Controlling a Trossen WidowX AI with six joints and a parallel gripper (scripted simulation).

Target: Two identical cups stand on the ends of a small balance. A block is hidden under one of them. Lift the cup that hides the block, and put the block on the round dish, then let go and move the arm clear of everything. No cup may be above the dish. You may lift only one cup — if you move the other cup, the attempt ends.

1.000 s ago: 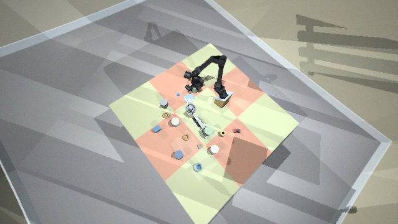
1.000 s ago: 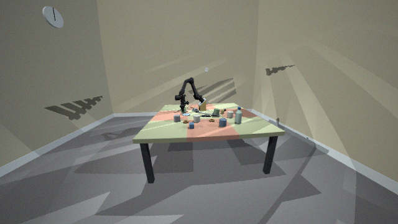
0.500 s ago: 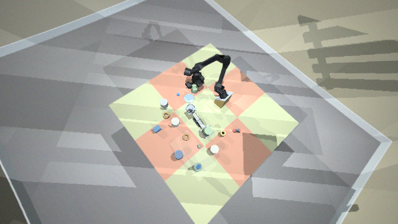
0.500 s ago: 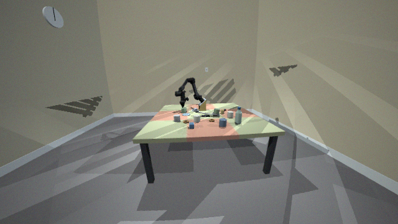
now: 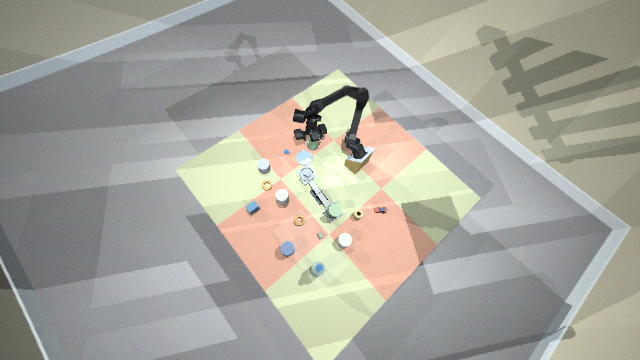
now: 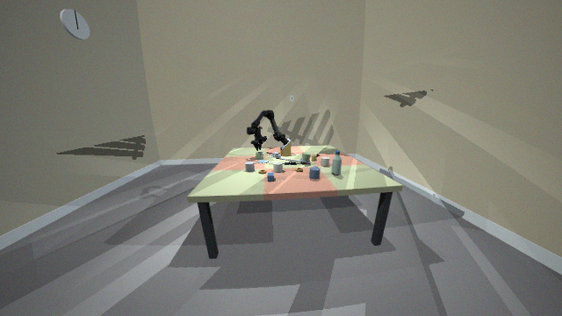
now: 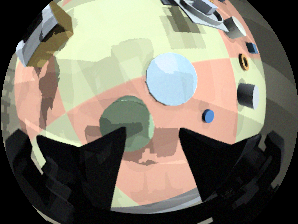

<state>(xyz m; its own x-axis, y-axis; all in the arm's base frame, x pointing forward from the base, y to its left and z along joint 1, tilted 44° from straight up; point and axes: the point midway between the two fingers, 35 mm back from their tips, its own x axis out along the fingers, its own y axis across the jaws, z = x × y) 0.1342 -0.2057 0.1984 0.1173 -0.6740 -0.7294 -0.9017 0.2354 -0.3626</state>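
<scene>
Right now my gripper tip is 16 cm short of the grey block, 15 cm to the right of it and 1 cm above it. From my gripper tip the other things lie so: blue cube (50 cm ahead, 8 cm to the left, 7 cm below); grey cylinder (30 cm ahead, 6 cm below, 5 cm to the right); pale blue round dish (9 cm below, 7 cm ahead, 3 cm to the left).
</scene>
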